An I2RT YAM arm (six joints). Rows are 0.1 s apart.
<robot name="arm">
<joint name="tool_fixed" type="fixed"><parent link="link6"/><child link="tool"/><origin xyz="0 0 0" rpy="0 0 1.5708"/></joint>
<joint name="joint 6" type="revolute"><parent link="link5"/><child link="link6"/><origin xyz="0.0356 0 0.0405" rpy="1.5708 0 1.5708"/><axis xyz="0 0 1"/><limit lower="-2.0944" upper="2.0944"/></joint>
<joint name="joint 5" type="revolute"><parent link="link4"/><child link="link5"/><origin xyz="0.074 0.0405 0.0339" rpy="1.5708 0 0"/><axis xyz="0 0 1"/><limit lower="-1.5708" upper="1.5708"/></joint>
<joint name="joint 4" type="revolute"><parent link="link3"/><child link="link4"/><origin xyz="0.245 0.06 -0.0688"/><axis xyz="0 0 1"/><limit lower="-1.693" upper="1.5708"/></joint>
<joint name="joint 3" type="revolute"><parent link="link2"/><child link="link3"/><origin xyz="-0.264 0 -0.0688" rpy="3.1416 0 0"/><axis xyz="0 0 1"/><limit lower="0" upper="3.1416"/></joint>
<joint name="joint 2" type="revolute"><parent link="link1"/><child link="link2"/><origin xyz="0.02 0.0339 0.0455" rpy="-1.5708 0 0"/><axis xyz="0 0 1"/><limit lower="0" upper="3.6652"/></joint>
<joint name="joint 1" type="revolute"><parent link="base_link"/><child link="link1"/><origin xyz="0 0 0.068"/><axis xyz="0 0 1"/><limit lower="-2.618" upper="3.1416"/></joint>
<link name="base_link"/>
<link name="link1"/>
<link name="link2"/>
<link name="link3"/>
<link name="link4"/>
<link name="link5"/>
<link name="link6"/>
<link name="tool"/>
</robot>
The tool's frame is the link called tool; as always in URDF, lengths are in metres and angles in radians.
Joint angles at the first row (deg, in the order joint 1, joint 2, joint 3, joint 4, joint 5, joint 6):
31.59, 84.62, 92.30, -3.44, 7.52, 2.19
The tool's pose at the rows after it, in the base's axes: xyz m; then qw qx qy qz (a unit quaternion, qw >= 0):
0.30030, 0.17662, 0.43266, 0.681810, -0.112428, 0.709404, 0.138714
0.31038, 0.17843, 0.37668, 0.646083, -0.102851, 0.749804, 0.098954
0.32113, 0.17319, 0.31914, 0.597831, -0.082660, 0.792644, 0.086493
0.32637, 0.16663, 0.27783, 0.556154, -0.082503, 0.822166, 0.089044
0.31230, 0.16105, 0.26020, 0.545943, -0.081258, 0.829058, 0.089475
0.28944, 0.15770, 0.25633, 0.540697, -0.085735, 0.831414, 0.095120
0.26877, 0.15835, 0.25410, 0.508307, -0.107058, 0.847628, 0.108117
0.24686, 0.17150, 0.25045, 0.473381, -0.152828, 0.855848, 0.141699
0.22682, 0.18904, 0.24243, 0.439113, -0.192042, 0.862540, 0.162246
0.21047, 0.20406, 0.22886, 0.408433, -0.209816, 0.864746, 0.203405
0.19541, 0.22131, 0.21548, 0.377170, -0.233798, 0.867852, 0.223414
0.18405, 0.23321, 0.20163, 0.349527, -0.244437, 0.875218, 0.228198
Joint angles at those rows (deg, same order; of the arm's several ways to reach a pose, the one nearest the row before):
31.59, 84.44, 84.42, -1.84, 11.08, 2.85
31.34, 85.43, 75.39, 1.39, 14.66, 3.10
29.79, 87.83, 67.73, 3.85, 15.01, 6.59
28.25, 90.06, 62.78, 5.29, 12.48, 8.35
28.54, 87.90, 57.10, 7.38, 12.55, 9.08
29.97, 83.36, 52.27, 7.03, 12.92, 9.79
31.77, 79.69, 50.27, 1.47, 11.13, 10.66
35.69, 77.55, 48.99, -2.52, 7.64, 11.12
40.58, 77.26, 48.15, -5.32, 6.40, 12.10
44.55, 77.90, 45.95, -3.84, 3.60, 15.43
48.85, 79.84, 45.09, -3.29, 2.47, 17.49
52.02, 82.00, 44.42, -3.13, 2.48, 19.67

